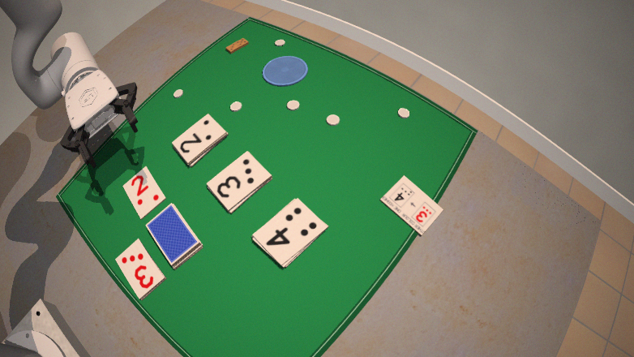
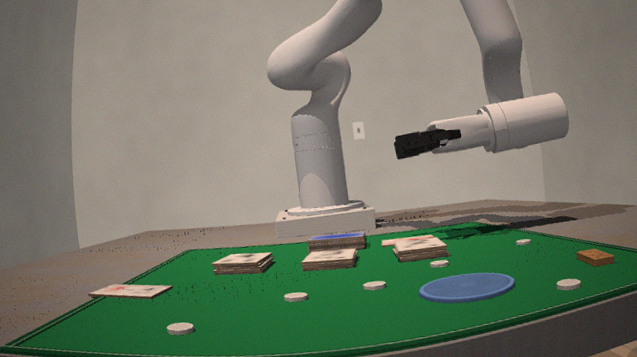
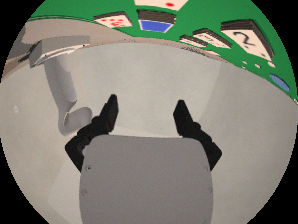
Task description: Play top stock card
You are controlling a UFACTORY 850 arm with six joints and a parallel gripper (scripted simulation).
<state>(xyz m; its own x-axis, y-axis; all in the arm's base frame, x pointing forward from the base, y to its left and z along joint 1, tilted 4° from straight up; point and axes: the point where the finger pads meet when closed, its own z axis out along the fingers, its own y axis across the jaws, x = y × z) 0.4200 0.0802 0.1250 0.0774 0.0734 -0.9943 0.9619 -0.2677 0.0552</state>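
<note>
Now: the card 15 cm below my hand. Also, from my hand: green card cloth: 15 cm ahead, 13 cm to the right, 17 cm below.
</note>
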